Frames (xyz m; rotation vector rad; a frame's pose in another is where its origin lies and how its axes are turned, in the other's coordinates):
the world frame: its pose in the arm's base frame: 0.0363 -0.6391 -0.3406 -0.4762 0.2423 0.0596
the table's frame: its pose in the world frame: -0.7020 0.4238 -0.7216 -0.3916 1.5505 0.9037
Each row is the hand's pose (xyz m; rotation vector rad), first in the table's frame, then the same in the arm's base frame.
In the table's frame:
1: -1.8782 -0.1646 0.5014 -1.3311 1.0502 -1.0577
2: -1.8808 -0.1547 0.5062 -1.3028 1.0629 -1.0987
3: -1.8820 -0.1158 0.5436 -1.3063 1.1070 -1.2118
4: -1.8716 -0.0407 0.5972 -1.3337 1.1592 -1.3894
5: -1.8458 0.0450 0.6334 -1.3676 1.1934 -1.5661
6: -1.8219 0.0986 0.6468 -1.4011 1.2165 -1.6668
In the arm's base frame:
1: 0.3711 0.0291 0.4092 2.5178 -1.0566 -0.7619
2: 0.3683 0.0399 0.4109 2.5420 -1.0503 -0.7048
3: 0.3642 0.0929 0.4012 2.5805 -0.9430 -0.5948
4: 0.3399 0.1799 0.3798 2.6278 -0.7502 -0.4508
5: 0.2914 0.2595 0.3545 2.6616 -0.5504 -0.3257
6: 0.2523 0.3014 0.3362 2.6637 -0.4227 -0.2630

